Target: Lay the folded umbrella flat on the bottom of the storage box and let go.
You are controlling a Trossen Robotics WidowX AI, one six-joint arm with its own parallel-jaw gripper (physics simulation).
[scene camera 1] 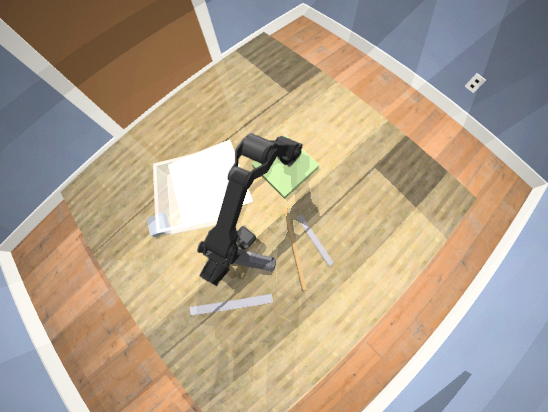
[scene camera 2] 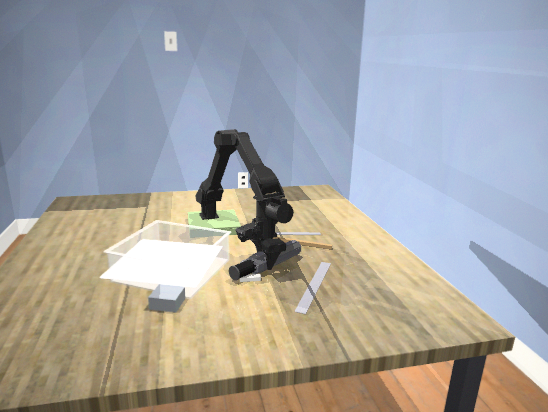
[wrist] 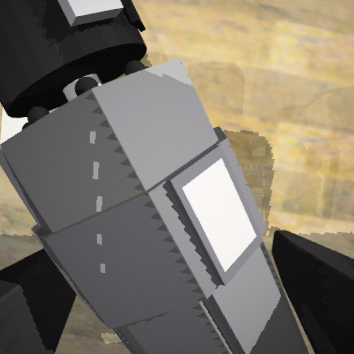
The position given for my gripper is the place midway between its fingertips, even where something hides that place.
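Labels:
With my gripper (scene camera 2: 265,265) I grip a folded umbrella (scene camera 2: 256,263).

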